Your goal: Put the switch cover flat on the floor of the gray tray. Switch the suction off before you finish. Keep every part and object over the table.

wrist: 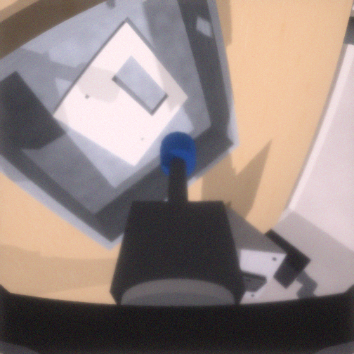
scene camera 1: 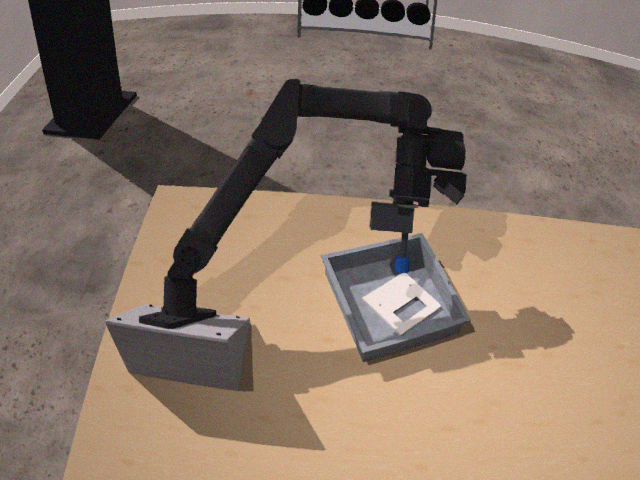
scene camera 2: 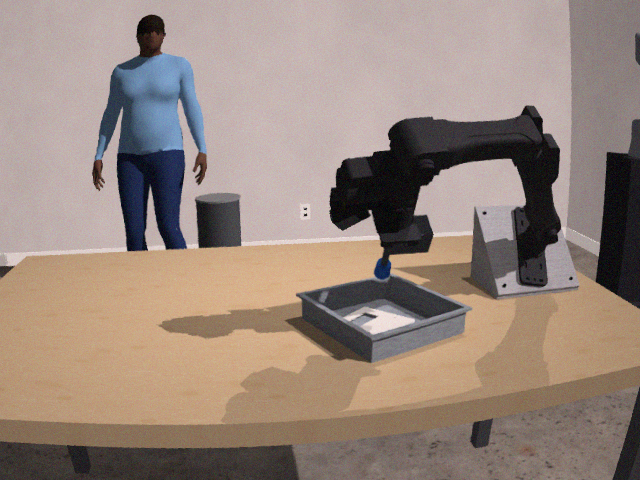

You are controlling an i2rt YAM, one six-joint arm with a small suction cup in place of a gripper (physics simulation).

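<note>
The white switch cover (scene camera 1: 385, 297) (scene camera 2: 391, 320) (wrist: 107, 112), a plate with a rectangular opening, lies flat on the floor of the gray tray (scene camera 1: 347, 315) (scene camera 2: 418, 335) (wrist: 65, 216). It is turned at an angle to the tray walls and rests inside them. My gripper, a blue suction cup (scene camera 1: 401, 272) (scene camera 2: 382, 279) (wrist: 178, 137), is open, with nothing on it. It hangs above the tray, apart from the cover, near one wall in the scene views.
The tray stands on the wooden table (scene camera 1: 491, 413) (scene camera 2: 129, 382). The arm's slanted metal base block (scene camera 1: 180, 353) (scene camera 2: 488, 258) stands on the table beside the tray. A person (scene camera 2: 151, 108) and a gray bin (scene camera 2: 218, 222) are beyond the table.
</note>
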